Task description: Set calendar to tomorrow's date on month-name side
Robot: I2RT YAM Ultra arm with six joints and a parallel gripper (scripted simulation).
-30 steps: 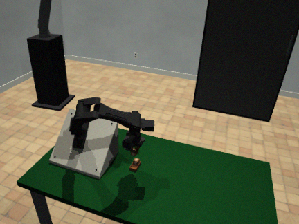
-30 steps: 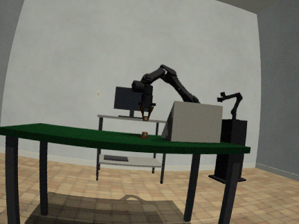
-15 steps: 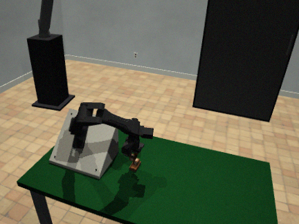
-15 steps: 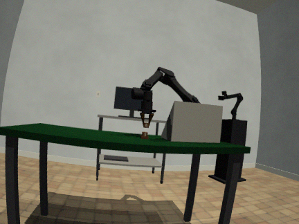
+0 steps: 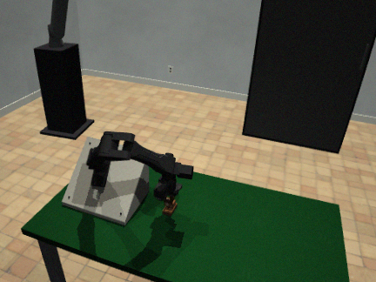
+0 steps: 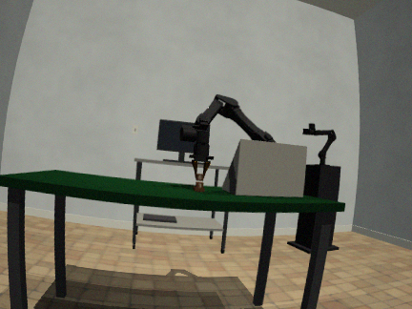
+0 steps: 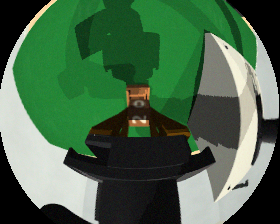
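Now: hand 5 cm above the wooden calendar tray and 1 cm to the right of it.
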